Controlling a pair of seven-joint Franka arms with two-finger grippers.
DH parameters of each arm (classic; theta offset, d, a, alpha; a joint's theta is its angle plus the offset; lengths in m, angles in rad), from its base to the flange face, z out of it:
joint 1: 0 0.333 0 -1.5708
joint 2: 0 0 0 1.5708
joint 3: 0 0.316 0.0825 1.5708
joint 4: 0 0 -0.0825 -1.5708
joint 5: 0 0.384 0 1.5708
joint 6: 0 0 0.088 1.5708
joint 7: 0 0.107 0 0
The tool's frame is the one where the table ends.
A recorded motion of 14 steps. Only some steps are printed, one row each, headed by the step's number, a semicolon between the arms.
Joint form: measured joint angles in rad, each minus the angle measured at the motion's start. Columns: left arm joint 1, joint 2, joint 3, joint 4, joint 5, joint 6, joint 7; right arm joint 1, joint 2, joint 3, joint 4, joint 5, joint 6, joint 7.
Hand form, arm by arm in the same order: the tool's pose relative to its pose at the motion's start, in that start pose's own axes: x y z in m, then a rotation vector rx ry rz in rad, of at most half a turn. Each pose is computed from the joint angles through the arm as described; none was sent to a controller.
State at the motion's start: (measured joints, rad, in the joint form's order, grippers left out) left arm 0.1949 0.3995 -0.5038 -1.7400 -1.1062 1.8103 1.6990; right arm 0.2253 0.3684 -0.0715 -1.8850 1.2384 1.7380 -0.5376
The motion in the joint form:
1: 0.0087 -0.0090 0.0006 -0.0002 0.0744 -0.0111 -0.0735; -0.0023 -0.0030 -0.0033 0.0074 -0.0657 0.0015 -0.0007
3: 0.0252 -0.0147 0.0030 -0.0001 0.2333 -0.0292 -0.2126; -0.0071 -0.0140 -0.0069 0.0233 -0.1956 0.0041 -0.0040
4: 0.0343 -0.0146 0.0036 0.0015 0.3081 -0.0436 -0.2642; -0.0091 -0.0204 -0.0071 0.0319 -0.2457 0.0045 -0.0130
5: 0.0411 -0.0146 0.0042 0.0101 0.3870 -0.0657 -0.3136; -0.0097 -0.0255 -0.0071 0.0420 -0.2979 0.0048 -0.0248
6: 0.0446 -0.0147 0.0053 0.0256 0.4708 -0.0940 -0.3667; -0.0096 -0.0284 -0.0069 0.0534 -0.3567 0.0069 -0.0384
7: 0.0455 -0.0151 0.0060 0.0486 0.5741 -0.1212 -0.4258; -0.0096 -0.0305 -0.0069 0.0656 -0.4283 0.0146 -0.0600
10: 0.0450 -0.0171 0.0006 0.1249 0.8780 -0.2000 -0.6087; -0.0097 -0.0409 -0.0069 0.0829 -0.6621 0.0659 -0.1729
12: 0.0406 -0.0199 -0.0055 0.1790 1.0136 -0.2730 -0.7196; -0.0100 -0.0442 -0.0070 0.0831 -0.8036 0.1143 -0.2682
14: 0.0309 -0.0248 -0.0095 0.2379 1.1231 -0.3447 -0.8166; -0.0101 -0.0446 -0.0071 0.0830 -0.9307 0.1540 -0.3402
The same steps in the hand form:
1: -0.0036 0.0029 -0.0060 -0.0055 -0.0712 -0.0524; -0.0011 0.0018 -0.0052 -0.0572 -0.0228 -0.0190
3: -0.0179 0.0053 -0.0183 -0.0028 -0.2219 -0.1605; -0.0034 0.0014 -0.0166 -0.1706 -0.0667 -0.0641
4: -0.0256 0.0062 -0.0248 -0.0023 -0.2918 -0.2009; -0.0040 -0.0012 -0.0217 -0.2141 -0.0833 -0.0931
5: -0.0304 0.0077 -0.0315 -0.0035 -0.3665 -0.2342; -0.0042 -0.0039 -0.0262 -0.2597 -0.1025 -0.1258
6: -0.0326 0.0095 -0.0384 -0.0029 -0.4478 -0.2666; -0.0040 -0.0056 -0.0304 -0.3120 -0.1249 -0.1607
7: -0.0327 0.0108 -0.0472 0.0112 -0.5491 -0.2961; -0.0033 -0.0063 -0.0359 -0.3776 -0.1502 -0.2059
10: -0.0257 0.0140 -0.0762 0.1088 -0.8459 -0.3911; -0.0015 -0.0032 -0.0556 -0.5947 -0.2402 -0.3851
12: -0.0134 0.0195 -0.0915 0.1742 -0.9814 -0.4648; 0.0008 0.0018 -0.0676 -0.7245 -0.3103 -0.5157
14: 0.0043 0.0263 -0.1059 0.2520 -1.0884 -0.5298; 0.0033 0.0061 -0.0777 -0.8356 -0.3848 -0.6180

